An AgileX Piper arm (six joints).
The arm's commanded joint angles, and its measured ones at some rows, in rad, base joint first. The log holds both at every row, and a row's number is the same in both.
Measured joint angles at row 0:
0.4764, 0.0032, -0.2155, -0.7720, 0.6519, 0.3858
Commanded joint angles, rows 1 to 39:
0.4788, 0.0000, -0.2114, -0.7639, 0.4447, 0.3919
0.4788, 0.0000, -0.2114, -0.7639, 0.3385, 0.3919
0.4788, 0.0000, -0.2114, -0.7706, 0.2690, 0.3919
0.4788, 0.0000, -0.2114, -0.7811, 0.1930, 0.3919
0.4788, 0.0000, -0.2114, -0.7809, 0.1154, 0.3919
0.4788, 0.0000, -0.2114, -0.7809, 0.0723, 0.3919
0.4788, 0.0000, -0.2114, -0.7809, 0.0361, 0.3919
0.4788, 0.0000, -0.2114, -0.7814, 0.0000, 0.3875
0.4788, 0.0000, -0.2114, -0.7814, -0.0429, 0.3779
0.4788, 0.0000, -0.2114, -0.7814, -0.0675, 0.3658
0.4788, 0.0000, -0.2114, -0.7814, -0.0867, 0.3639
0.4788, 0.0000, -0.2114, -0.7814, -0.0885, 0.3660
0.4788, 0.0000, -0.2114, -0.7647, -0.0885, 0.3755
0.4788, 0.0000, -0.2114, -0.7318, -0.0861, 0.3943
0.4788, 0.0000, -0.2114, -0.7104, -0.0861, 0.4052
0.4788, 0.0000, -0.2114, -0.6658, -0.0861, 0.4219
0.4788, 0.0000, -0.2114, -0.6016, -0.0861, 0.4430
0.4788, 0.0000, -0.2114, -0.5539, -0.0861, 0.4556
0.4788, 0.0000, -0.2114, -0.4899, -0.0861, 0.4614
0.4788, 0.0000, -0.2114, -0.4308, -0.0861, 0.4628
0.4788, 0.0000, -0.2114, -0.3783, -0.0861, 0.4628
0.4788, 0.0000, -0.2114, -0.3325, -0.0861, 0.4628
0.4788, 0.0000, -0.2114, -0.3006, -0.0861, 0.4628
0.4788, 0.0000, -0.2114, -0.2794, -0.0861, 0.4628
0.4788, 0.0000, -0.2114, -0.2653, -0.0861, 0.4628
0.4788, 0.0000, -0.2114, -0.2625, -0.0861, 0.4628
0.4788, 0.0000, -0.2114, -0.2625, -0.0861, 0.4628
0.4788, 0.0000, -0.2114, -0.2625, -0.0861, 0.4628
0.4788, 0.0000, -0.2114, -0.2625, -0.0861, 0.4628
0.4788, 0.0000, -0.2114, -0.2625, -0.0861, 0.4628
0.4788, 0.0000, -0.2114, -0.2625, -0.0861, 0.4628
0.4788, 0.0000, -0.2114, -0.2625, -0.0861, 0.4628
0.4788, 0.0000, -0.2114, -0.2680, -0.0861, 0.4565
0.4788, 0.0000, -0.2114, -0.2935, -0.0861, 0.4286
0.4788, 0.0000, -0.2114, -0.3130, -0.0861, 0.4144
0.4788, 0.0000, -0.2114, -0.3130, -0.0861, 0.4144
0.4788, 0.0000, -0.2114, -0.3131, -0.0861, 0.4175
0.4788, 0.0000, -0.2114, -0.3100, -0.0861, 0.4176
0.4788, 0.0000, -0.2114, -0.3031, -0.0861, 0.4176
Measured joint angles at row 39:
0.4764, 0.0032, -0.2155, -0.2948, -0.0796, 0.4305
